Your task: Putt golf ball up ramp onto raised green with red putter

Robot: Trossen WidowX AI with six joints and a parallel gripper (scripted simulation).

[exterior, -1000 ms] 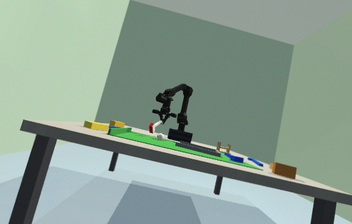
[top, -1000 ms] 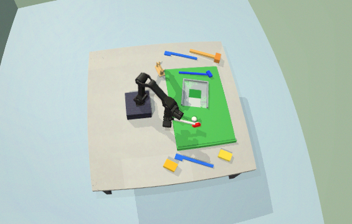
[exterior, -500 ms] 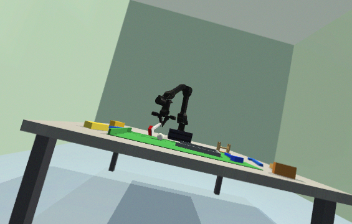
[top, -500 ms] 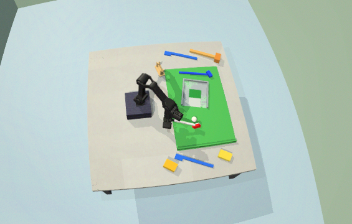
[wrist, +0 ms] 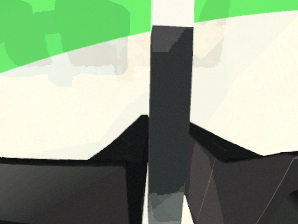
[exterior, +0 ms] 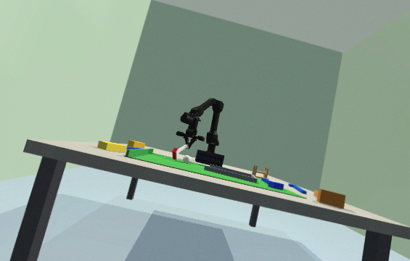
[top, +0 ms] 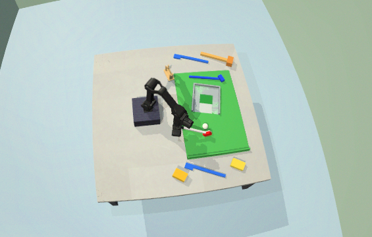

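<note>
Right now my gripper tip is 110 mm short of the red putter and 30 mm to the left of it. The rest, counted from my gripper tip: white golf ball: 220 mm ahead, 50 mm below, 10 mm to the right; small wooden stand: 500 mm to the left, 60 mm ahead, 40 mm below; green mat: 300 mm ahead, 120 mm to the left, 80 mm below.
</note>
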